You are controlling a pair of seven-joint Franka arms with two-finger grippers.
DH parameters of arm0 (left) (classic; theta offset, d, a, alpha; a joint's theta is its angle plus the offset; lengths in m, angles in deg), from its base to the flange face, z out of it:
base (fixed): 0 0 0 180
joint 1: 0 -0.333 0 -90
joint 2: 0 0 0 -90
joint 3: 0 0.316 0.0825 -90
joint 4: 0 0 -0.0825 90
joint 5: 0 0.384 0 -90
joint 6: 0 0 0.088 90
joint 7: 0 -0.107 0 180
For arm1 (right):
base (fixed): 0 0 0 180
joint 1: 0 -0.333 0 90
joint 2: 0 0 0 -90
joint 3: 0 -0.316 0.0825 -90
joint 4: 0 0 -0.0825 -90
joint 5: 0 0.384 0 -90
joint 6: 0 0 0.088 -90
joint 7: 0 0.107 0 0
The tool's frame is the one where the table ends.
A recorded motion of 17 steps. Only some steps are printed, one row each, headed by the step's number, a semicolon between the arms.
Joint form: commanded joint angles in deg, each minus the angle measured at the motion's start. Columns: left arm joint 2, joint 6, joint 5, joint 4, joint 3, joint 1, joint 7; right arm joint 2, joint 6, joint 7, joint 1, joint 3, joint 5, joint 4.
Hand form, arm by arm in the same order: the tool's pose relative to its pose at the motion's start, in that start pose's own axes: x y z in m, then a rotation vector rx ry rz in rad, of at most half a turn. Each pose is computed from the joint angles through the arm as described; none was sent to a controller.
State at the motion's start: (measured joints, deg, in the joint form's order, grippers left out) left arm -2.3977 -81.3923 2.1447 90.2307 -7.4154 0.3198 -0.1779; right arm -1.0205 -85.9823 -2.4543 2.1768 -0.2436 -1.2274 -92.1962
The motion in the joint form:
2: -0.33 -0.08 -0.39 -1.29 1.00 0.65 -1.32; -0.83 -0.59 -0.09 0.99 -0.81 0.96 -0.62
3: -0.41 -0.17 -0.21 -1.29 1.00 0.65 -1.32; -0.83 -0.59 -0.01 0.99 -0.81 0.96 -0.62
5: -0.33 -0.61 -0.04 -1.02 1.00 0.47 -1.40; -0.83 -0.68 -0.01 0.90 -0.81 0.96 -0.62
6: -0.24 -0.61 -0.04 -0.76 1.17 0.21 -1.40; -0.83 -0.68 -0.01 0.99 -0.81 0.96 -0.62
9: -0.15 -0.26 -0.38 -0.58 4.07 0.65 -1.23; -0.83 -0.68 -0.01 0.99 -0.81 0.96 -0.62
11: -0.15 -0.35 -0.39 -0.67 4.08 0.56 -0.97; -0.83 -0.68 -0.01 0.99 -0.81 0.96 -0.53
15: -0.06 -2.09 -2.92 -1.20 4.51 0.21 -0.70; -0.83 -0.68 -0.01 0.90 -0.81 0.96 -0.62
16: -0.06 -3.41 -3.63 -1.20 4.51 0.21 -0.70; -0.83 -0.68 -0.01 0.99 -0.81 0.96 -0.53
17: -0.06 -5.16 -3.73 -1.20 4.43 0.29 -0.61; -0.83 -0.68 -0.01 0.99 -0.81 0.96 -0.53
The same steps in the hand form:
2: 0.0014 -0.0028 -0.0074 -0.0076 0.0180 0.0175; -0.0036 -0.0004 -0.0033 0.0158 0.0146 0.0006
3: 0.0021 -0.0032 -0.0069 -0.0046 0.0182 0.0170; -0.0036 -0.0004 -0.0033 0.0159 0.0146 0.0020
5: 0.0025 -0.0052 -0.0060 -0.0020 0.0224 0.0150; -0.0034 -0.0013 -0.0034 0.0157 0.0162 0.0004
6: 0.0020 -0.0092 -0.0046 -0.0032 0.0192 0.0077; -0.0034 -0.0004 -0.0034 0.0158 0.0162 0.0020
9: 0.0000 -0.0314 -0.0024 -0.0150 0.0102 -0.0369; -0.0034 -0.0004 -0.0034 0.0158 0.0162 0.0020
11: 0.0001 -0.0323 -0.0032 -0.0153 0.0132 -0.0432; -0.0034 -0.0004 -0.0041 0.0157 0.0177 0.0020
15: 0.0021 -0.0351 -0.0108 -0.0594 0.0560 -0.0558; -0.0034 -0.0013 -0.0034 0.0157 0.0162 0.0004
16: 0.0045 -0.0339 -0.0131 -0.0706 0.0796 -0.0549; -0.0034 -0.0004 -0.0041 0.0157 0.0177 0.0020
17: 0.0076 -0.0326 -0.0161 -0.0708 0.1101 -0.0546; -0.0034 -0.0004 -0.0041 0.0157 0.0177 0.0020

